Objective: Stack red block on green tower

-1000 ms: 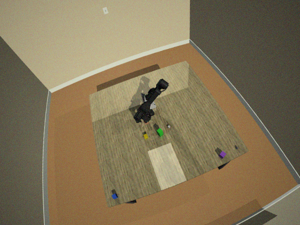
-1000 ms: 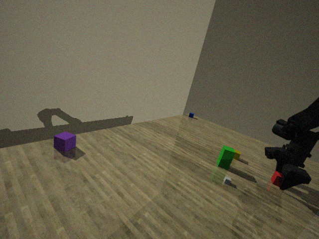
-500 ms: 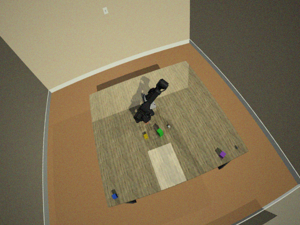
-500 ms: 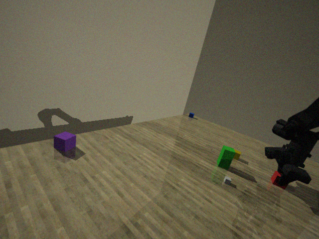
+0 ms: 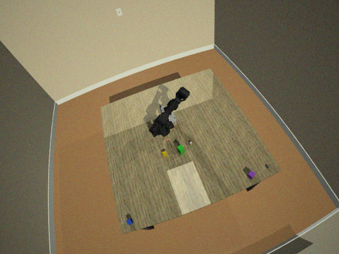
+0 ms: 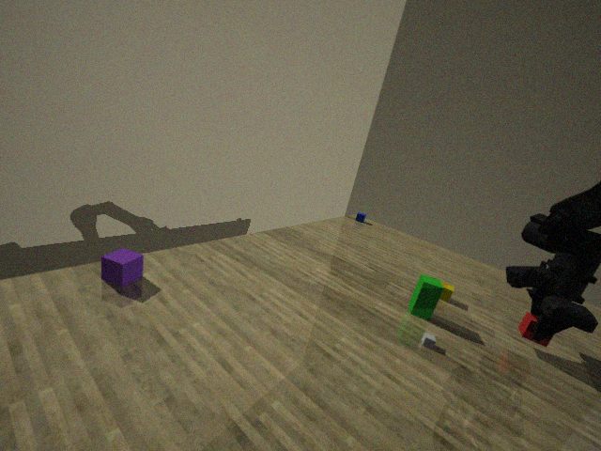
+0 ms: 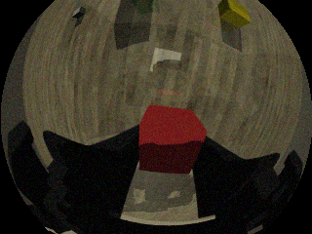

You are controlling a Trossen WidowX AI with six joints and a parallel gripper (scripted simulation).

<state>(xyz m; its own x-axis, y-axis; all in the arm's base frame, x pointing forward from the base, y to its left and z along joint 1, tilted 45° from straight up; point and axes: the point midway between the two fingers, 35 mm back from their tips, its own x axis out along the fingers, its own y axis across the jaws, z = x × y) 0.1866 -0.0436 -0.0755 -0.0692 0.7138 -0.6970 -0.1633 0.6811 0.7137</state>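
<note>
Now: the small white cube 140 mm ahead of my gripper tip, 190 mm to the left of it and 30 mm below it. Round my gripper tip: yellow block: 170 mm ahead, 40 mm to the right, 20 mm below; then red block: 10 mm above; then blue block: 630 mm ahead, 430 mm to the right, 20 mm below.
</note>
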